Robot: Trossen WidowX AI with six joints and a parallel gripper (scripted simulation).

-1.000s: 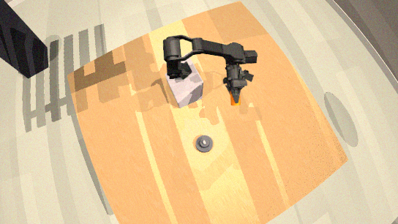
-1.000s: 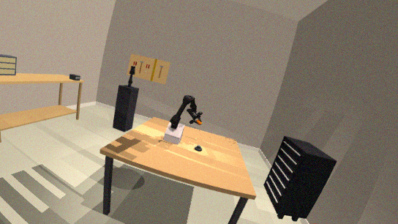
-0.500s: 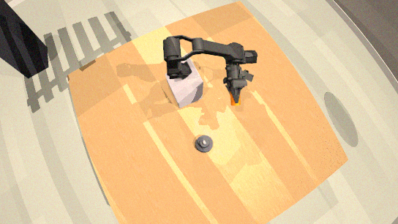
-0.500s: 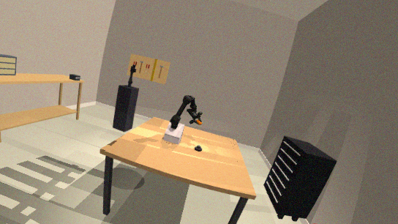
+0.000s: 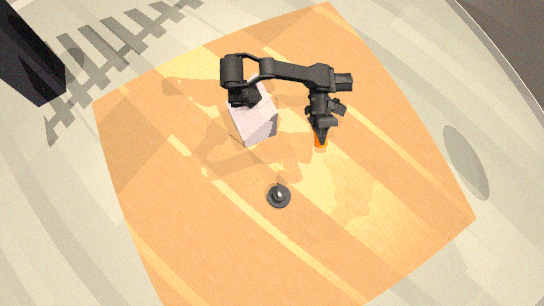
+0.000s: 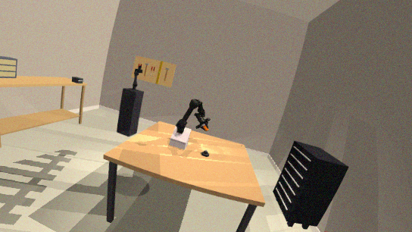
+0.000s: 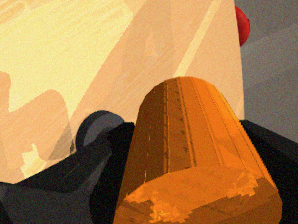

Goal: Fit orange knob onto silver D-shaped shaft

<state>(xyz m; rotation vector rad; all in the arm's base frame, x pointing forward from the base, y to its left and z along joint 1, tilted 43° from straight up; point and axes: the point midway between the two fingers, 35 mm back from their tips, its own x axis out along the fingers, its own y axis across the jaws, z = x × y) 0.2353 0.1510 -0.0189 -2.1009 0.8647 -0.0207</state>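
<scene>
The orange knob is 30 mm behind my gripper tip, 10 mm to the left of it and 20 mm above it. From my gripper tip the other things lie so: dark round pedestal (60 mm ahead, 160 mm to the right, 190 mm below).
</scene>
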